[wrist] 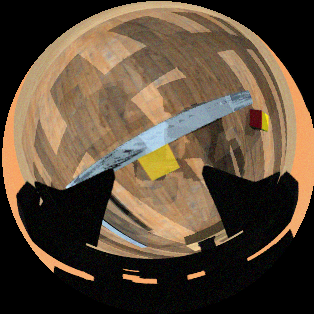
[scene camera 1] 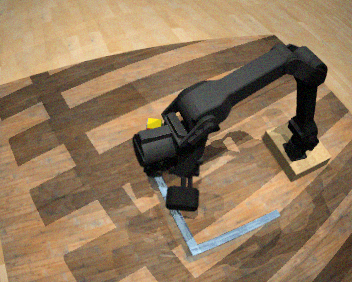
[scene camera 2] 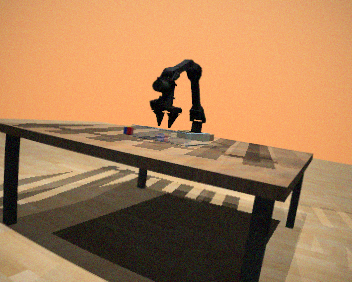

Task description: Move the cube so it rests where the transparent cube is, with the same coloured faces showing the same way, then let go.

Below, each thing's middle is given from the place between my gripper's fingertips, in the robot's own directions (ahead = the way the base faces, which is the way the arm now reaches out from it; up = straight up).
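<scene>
The grey L-shaped rail (scene camera 1: 192, 251) is 80 mm behind my hand, 10 mm to the right of it and 40 mm below it. The transparent cube (wrist: 160, 161) is 50 mm below my hand. Going by their middles, of the things named here the cube is the nearest to my hand.
</scene>
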